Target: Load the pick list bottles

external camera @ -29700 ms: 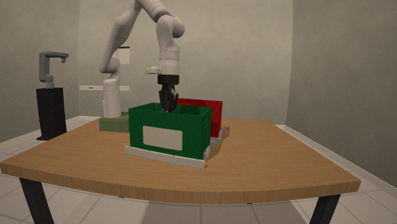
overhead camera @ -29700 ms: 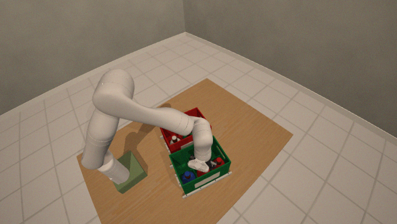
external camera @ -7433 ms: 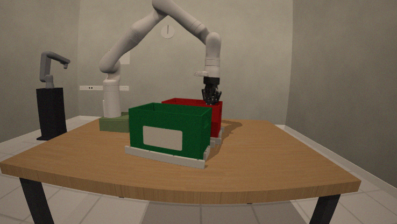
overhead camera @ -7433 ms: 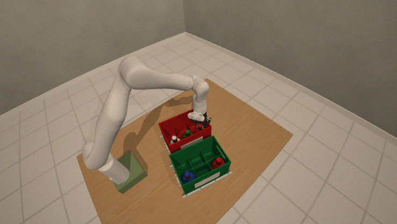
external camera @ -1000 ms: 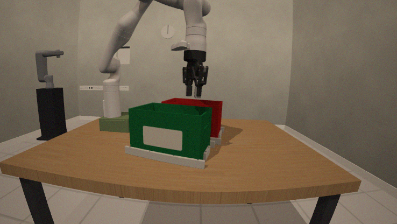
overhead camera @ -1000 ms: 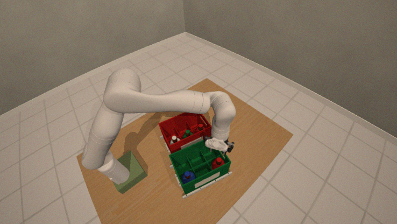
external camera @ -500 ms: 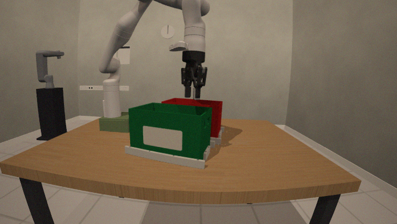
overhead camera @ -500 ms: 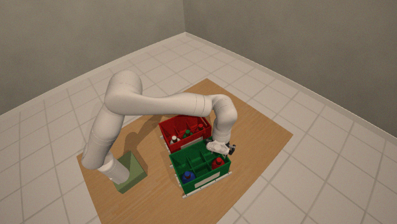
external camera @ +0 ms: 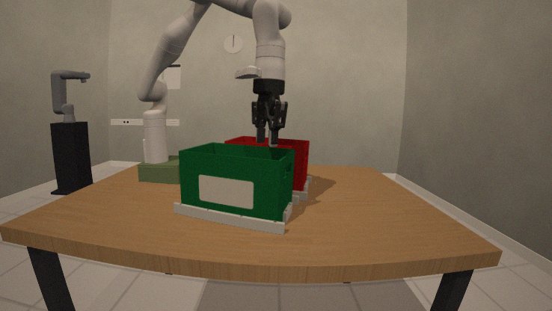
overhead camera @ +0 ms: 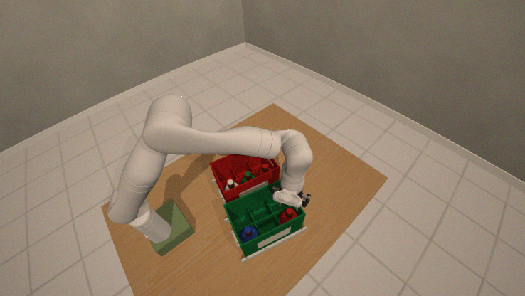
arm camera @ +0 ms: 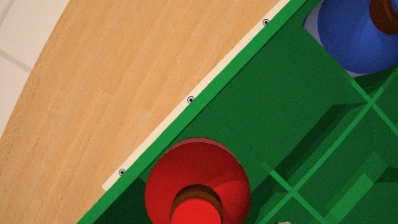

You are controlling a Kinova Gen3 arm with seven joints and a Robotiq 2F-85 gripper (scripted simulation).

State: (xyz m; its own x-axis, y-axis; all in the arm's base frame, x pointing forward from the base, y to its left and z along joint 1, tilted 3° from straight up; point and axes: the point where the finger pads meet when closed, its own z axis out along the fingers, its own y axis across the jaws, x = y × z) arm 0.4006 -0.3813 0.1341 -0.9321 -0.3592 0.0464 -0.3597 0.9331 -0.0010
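Right now my hand is 130 mm above the red-labelled bottle. From my hand the other things lie so: green crate 130 mm below, 80 mm to the left, 60 mm behind; red-label bottle 210 mm to the left, 130 mm below, 120 mm ahead; blue-label bottle 160 mm behind, 130 mm below, 70 mm to the left.
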